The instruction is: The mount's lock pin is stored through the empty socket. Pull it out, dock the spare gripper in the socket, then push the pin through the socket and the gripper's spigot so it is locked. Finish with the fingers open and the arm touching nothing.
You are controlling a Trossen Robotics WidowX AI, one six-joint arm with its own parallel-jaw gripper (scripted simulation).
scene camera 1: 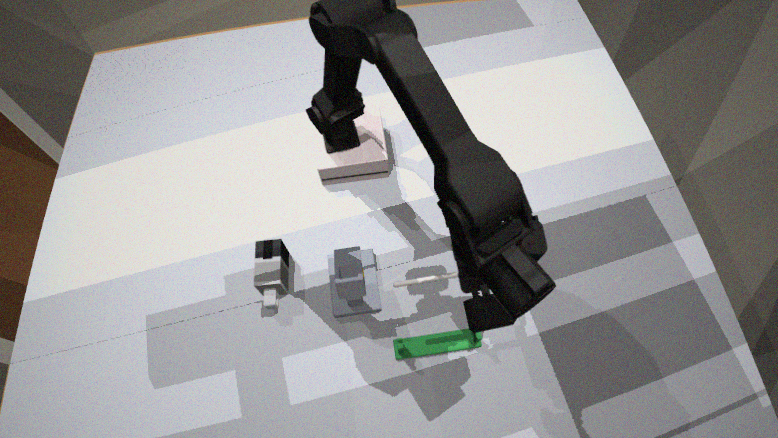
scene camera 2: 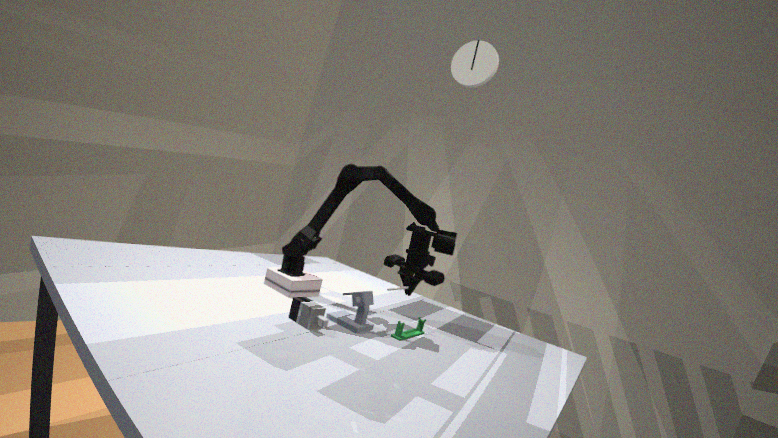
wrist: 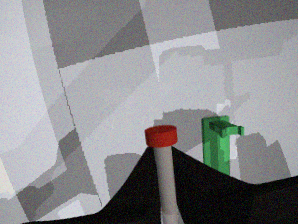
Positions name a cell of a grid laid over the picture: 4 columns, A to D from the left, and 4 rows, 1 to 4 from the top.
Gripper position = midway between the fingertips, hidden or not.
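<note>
The gripper (scene camera 1: C3) holds a lock pin, and it appears again as the gripper (scene camera 2: C3) and the gripper (wrist: C3). With it in the scene are a spare gripper (scene camera 1: B3), a grey mount (scene camera 1: B3) and a green cradle (scene camera 1: C4). The wrist camera also shows the cradle (wrist: C3), but the spare gripper is out of frame in the wrist view. Another look at the spare gripper (scene camera 2: B3) comes from the second scene camera.
</note>
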